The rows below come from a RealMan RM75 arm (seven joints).
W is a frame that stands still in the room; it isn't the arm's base.
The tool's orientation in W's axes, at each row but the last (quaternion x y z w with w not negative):
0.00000 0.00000 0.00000 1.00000
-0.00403 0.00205 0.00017 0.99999
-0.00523 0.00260 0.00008 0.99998
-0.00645 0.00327 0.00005 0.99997
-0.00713 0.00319 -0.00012 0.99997
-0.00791 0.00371 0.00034 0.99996
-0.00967 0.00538 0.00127 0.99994
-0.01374 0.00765 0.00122 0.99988
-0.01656 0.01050 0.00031 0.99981
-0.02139 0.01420 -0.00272 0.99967
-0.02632 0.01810 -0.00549 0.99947
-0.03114 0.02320 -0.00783 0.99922
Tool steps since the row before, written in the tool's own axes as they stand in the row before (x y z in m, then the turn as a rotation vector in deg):
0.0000 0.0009 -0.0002 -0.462 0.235 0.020
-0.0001 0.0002 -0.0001 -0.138 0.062 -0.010
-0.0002 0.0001 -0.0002 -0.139 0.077 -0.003
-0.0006 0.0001 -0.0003 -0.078 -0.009 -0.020
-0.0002 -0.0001 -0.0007 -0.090 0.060 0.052
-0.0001 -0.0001 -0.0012 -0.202 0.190 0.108
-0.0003 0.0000 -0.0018 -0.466 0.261 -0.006
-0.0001 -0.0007 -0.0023 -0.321 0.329 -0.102
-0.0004 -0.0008 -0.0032 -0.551 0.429 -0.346
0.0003 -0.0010 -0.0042 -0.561 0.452 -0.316
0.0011 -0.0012 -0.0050 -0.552 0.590 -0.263
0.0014 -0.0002 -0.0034 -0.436 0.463 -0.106
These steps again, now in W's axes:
0.0000 0.0009 -0.0002 -0.462 0.235 0.020
-0.0001 0.0002 -0.0001 -0.138 0.062 -0.010
-0.0002 0.0001 -0.0002 -0.139 0.077 -0.003
-0.0006 0.0001 -0.0003 -0.078 -0.009 -0.019
-0.0002 -0.0001 -0.0007 -0.090 0.061 0.052
-0.0001 -0.0001 -0.0012 -0.201 0.192 0.106
-0.0003 0.0000 -0.0018 -0.467 0.260 -0.006
-0.0001 -0.0008 -0.0023 -0.323 0.325 -0.106
-0.0005 -0.0009 -0.0032 -0.559 0.417 -0.348
0.0002 -0.0012 -0.0042 -0.568 0.441 -0.319
0.0009 -0.0015 -0.0050 -0.555 0.582 -0.274
0.0012 -0.0004 -0.0034 -0.434 0.463 -0.115

